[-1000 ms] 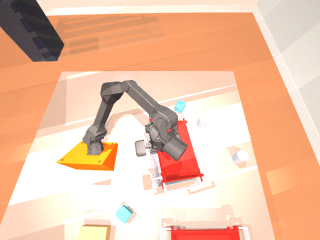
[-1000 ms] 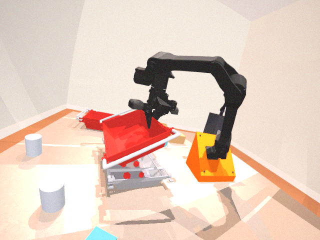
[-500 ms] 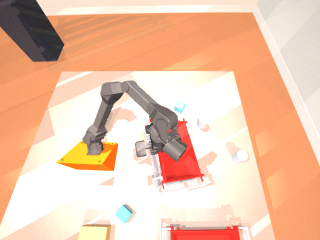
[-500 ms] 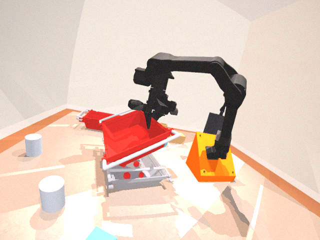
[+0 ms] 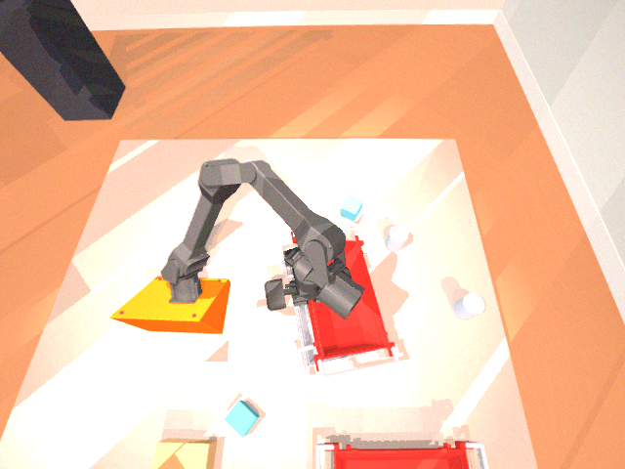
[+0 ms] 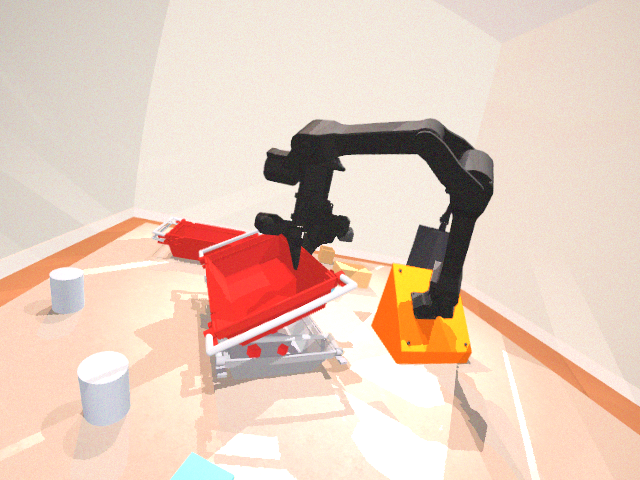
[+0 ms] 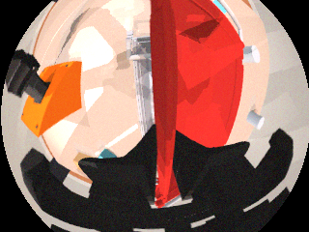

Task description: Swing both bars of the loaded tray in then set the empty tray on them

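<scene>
Right now my gripper tip is 8 cm short of the red tray, 2 cm to the right of it and 1 cm above it. Round my gripper tip: cream box 35 cm to the right, 28 cm behind, 12 cm below.
</scene>
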